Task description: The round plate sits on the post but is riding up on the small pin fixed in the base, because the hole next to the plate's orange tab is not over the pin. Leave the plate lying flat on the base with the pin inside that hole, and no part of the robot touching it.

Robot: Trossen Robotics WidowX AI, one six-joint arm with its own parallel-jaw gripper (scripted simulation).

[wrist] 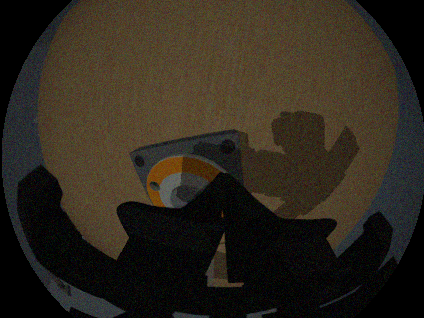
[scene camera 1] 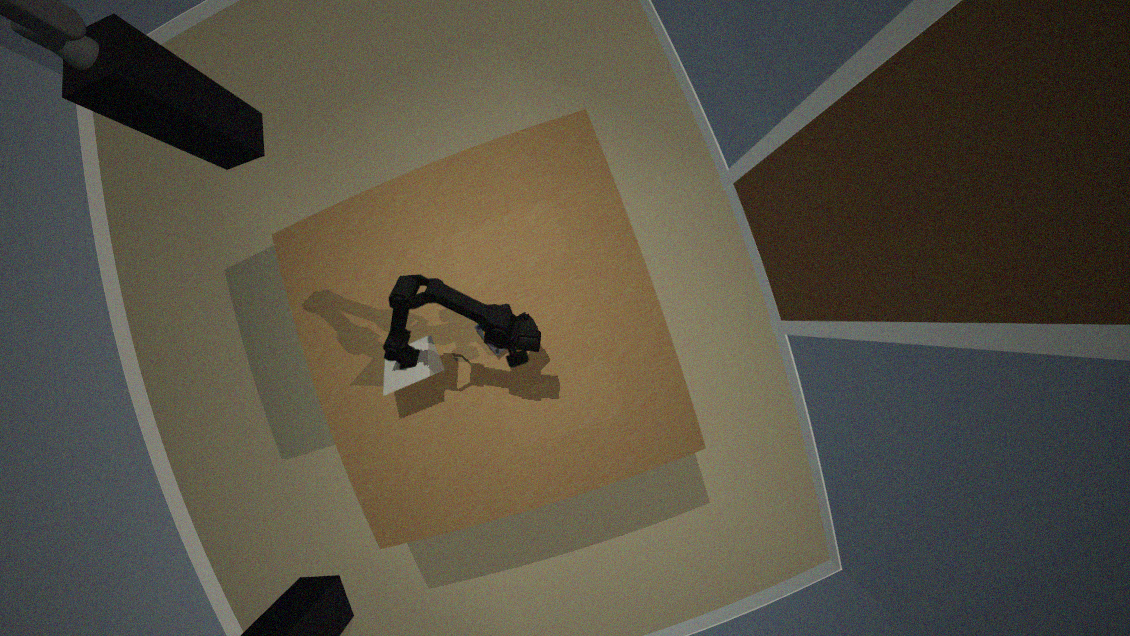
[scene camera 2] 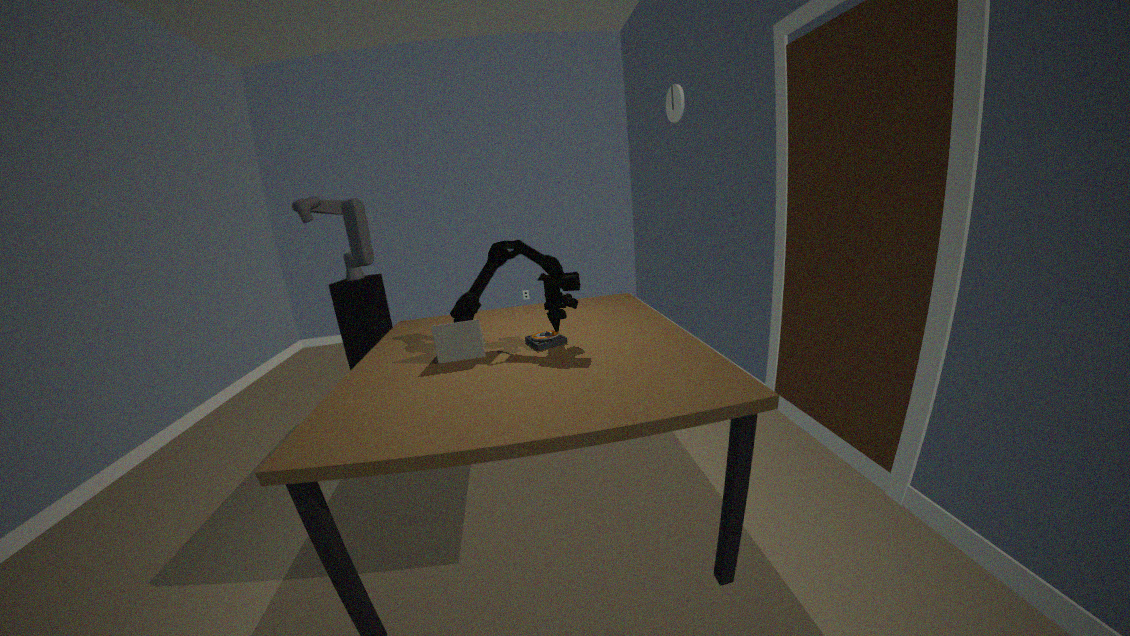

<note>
In view: my gripper (scene camera 2: 557, 331).
My gripper shows as well in the wrist view (wrist: 223, 177).
</note>
